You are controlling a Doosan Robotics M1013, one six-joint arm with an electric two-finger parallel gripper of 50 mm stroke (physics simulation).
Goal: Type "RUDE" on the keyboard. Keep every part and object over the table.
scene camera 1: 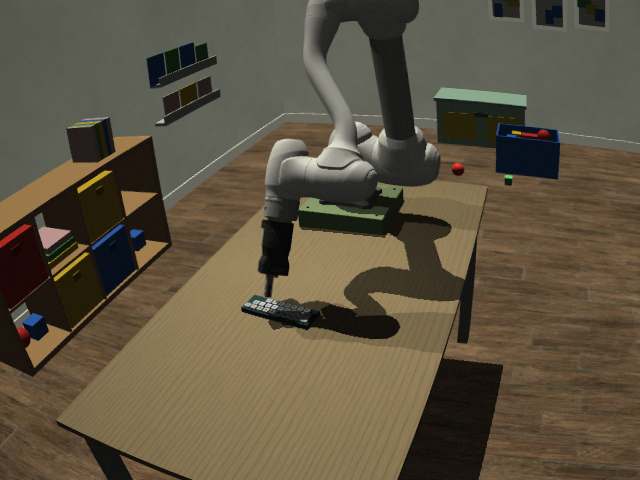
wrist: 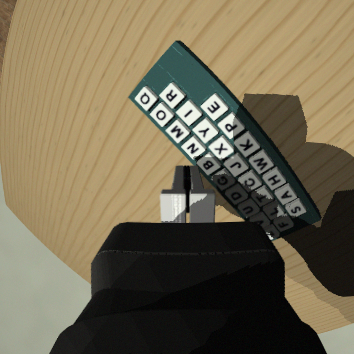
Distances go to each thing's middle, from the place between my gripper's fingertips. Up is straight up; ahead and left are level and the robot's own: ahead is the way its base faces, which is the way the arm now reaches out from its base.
My hand is 10 mm past the keyboard (scene camera 1: pixel 276 310), 20 mm to the right of it and 50 mm above it.
